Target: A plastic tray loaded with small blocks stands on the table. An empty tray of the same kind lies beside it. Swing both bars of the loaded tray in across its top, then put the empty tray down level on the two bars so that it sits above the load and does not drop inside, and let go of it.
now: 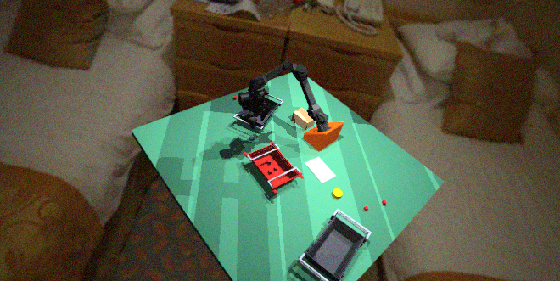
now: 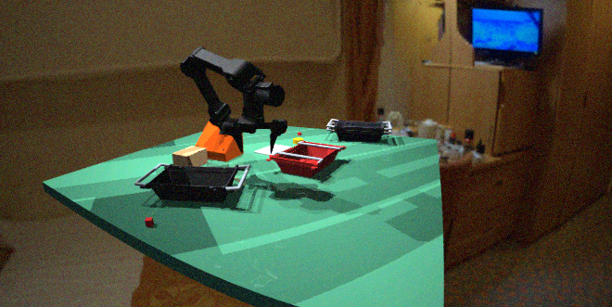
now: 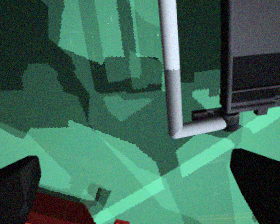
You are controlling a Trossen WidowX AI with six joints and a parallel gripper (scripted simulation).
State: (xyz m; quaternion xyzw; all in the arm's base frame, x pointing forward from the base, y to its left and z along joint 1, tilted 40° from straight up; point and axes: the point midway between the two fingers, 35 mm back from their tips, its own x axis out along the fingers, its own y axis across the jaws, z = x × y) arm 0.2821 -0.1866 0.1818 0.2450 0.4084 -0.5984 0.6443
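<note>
My gripper tip is 140 mm past the black tray, 130 mm to the left of it and 60 mm above it. Round my gripper tip: tan block: 340 mm behind, 80 mm below, 70 mm to the left; yellow disc: 550 mm to the left, 100 mm below, 80 mm behind; white card: 390 mm to the left, 130 mm behind, 110 mm below.
</note>
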